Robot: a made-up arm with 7 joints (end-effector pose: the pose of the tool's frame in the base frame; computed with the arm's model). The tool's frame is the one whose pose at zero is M.
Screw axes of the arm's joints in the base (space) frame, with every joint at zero. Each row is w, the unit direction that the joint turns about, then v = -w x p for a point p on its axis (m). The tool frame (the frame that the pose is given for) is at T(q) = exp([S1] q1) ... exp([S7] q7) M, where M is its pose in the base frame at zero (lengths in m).
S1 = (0, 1, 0, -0.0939, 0.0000, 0.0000)
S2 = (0, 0, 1, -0.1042, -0.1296, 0.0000)
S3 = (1, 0, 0, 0.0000, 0.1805, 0.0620)
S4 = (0, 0, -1, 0.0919, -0.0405, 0.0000)
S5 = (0, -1, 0, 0.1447, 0.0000, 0.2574)
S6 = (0, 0, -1, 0.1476, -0.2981, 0.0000)
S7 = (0, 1, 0, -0.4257, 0.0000, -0.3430)
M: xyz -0.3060 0.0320 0.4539 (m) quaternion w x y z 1 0 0 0
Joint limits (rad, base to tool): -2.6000..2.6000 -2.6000..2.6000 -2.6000..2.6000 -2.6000..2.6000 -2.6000..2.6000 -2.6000..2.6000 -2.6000..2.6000
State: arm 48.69 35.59 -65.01 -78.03 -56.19 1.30 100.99
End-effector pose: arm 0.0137 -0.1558 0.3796 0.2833 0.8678 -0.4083 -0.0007
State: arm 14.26 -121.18 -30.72 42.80 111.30 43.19 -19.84
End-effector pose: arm 0.6153 0.1514 -0.2638 0.0461 -0.9217 -0.3508 -0.1589
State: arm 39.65 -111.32 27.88 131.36 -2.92 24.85 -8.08
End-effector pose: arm 0.2667 -0.1110 0.3205 0.6684 0.0561 0.1017 0.7347
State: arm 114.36 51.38 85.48 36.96 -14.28 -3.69 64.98
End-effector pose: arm 0.2294 -0.4154 -0.1200 0.5405 -0.5170 -0.6621 0.0470
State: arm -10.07 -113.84 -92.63 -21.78 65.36 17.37 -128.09
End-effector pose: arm 0.4353 0.5091 0.3475 0.4665 -0.6060 -0.5876 0.2643
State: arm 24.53 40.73 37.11 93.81 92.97 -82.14 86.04
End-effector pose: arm -0.2785 0.1856 0.3613 0.6203 -0.4982 0.6054 -0.0214
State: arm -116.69 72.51 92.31 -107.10 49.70 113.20 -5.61
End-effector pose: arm 0.0917 -0.1184 0.5241 0.6888 0.1632 0.1114 0.6975
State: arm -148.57 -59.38 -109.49 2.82 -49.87 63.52 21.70
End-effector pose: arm -0.1892 0.0209 0.1215 0.1508 0.5725 0.1419 -0.7933
